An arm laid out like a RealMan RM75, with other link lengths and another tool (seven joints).
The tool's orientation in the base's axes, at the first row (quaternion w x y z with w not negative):
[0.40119 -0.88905 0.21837 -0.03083]
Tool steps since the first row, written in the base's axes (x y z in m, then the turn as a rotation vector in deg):
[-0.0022 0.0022 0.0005 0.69 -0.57 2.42]
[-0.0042 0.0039 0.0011 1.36 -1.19 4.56]
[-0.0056 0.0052 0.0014 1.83 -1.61 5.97]
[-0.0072 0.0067 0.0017 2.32 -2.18 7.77]
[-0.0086 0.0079 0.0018 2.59 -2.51 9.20]
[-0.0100 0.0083 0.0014 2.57 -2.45 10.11]
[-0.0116 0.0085 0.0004 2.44 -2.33 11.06]
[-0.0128 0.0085 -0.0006 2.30 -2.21 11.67]
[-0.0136 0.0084 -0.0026 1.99 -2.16 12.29]
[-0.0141 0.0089 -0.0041 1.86 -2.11 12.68]
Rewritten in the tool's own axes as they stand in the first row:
[-0.0030 -0.0008 0.0007 0.57 -1.68 -1.88]
[-0.0055 -0.0015 0.0010 1.17 -3.12 -3.60]
[-0.0074 -0.0020 0.0014 1.60 -4.07 -4.74]
[-0.0095 -0.0025 0.0019 2.06 -5.22 -6.25]
[-0.0112 -0.0028 0.0023 2.27 -6.17 -7.38]
[-0.0126 -0.0022 0.0026 2.11 -6.85 -7.96]
[-0.0140 -0.0010 0.0030 1.83 -7.57 -8.55]
[-0.0150 0.0001 0.0034 1.58 -8.03 -8.91]
[-0.0154 0.0019 0.0045 1.21 -8.40 -9.36]
[-0.0159 0.0029 0.0058 1.02 -8.66 -9.62]

